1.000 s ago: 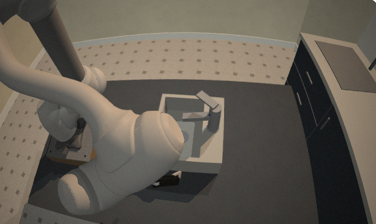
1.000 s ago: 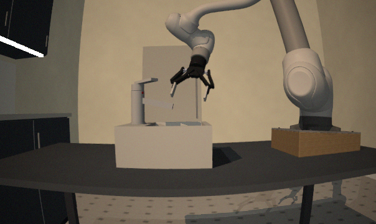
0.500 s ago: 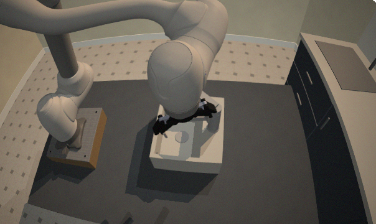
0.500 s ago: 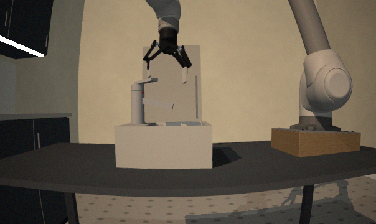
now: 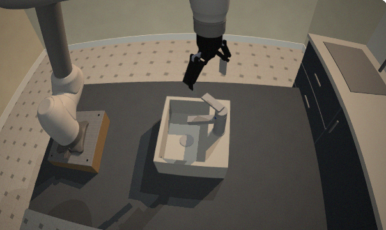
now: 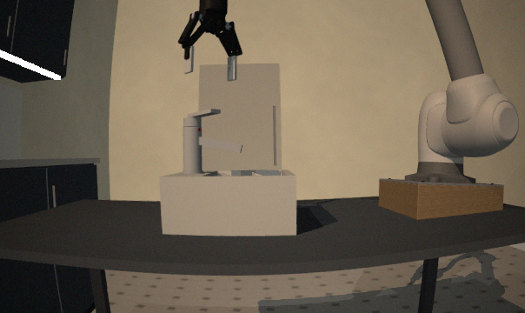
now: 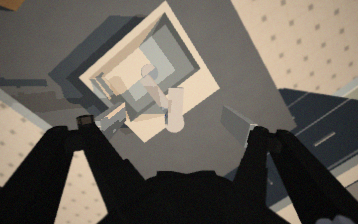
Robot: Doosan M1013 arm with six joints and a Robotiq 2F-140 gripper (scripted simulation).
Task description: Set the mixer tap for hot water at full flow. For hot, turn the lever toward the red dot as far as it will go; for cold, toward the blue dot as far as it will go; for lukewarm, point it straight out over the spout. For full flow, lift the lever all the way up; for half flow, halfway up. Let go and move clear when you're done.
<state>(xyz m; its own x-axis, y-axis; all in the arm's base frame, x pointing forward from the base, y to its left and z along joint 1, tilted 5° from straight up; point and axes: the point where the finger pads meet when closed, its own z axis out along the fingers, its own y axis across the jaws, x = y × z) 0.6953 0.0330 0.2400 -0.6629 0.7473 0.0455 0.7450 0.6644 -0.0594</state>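
Right now the lever is 20 mm ahead of my hand, 10 mm to the right of it and 100 mm below it. The rest, counted from my hand: white sink: 70 mm behind, 20 mm to the right, 340 mm below.
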